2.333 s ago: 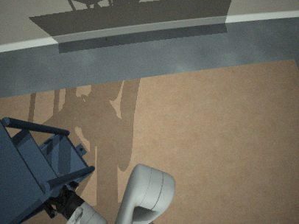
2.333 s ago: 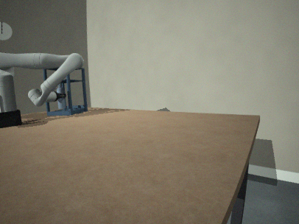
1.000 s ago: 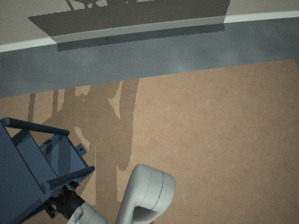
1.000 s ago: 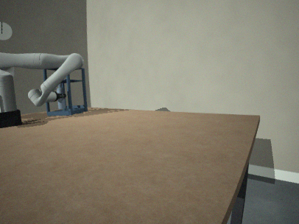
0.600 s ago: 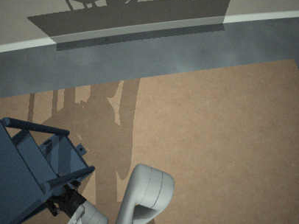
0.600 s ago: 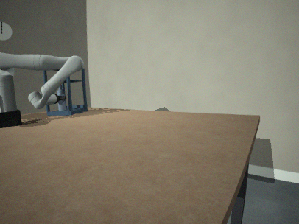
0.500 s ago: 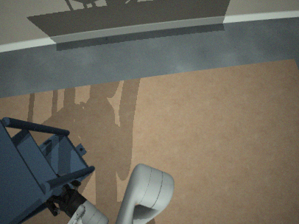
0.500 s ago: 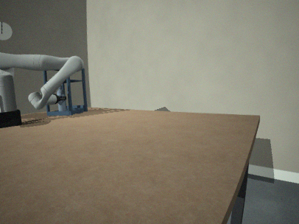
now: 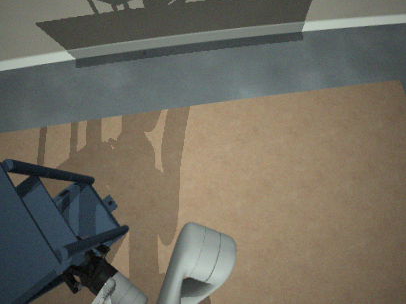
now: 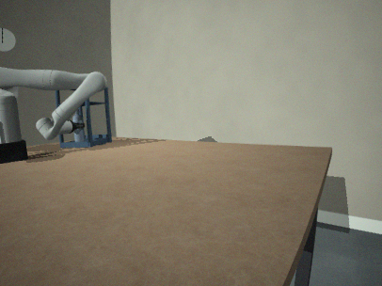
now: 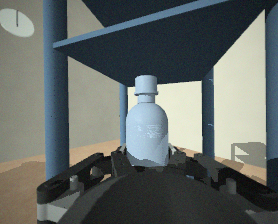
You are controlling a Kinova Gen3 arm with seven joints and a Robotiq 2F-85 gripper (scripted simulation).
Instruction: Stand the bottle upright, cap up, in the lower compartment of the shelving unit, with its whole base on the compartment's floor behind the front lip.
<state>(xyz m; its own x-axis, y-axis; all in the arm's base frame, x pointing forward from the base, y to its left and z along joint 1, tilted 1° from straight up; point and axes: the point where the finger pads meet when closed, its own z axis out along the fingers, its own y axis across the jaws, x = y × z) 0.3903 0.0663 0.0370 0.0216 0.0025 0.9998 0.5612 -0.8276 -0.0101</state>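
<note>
My hand is 30 mm below the pale blue bottle. Round my hand: shelving unit: 60 mm ahead, 20 mm to the left, 60 mm above.
</note>
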